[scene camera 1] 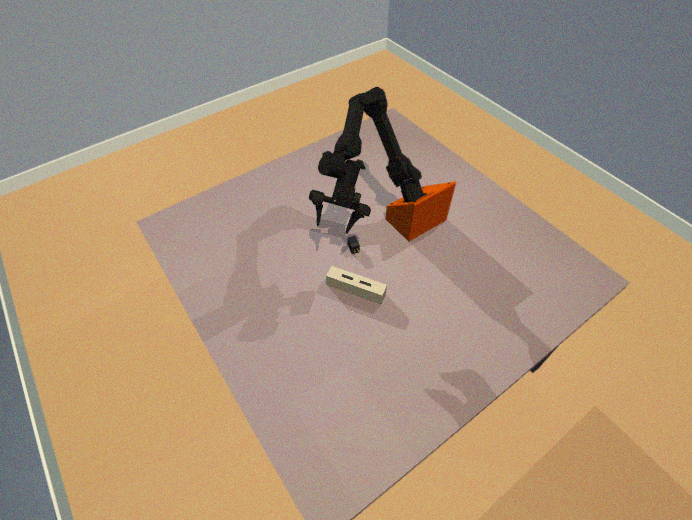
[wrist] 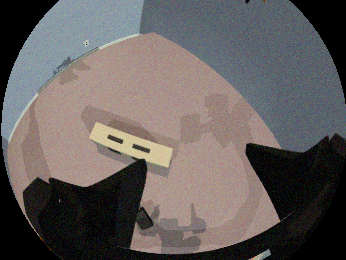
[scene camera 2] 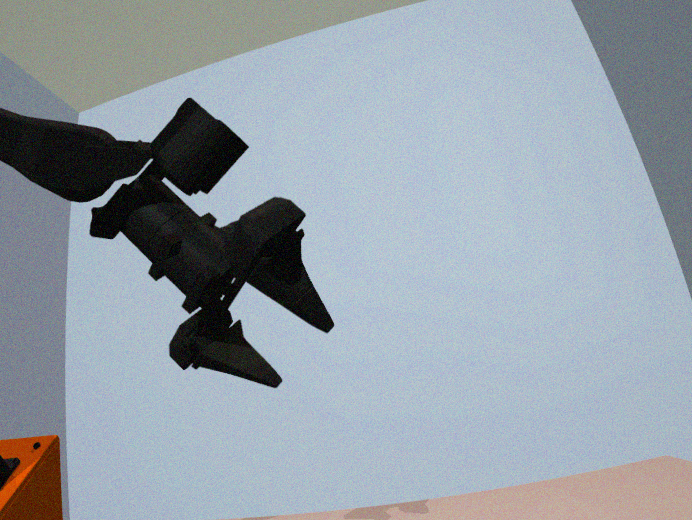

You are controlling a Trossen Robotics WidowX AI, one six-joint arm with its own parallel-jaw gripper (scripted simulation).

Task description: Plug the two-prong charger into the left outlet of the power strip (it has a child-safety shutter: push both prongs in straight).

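Observation:
Gripper (scene camera 2: 303, 359) open, holding nothing; the gripper (scene camera 1: 332, 229) is also visible in that camera, and the wrist view contains the gripper (wrist: 198, 157) too.

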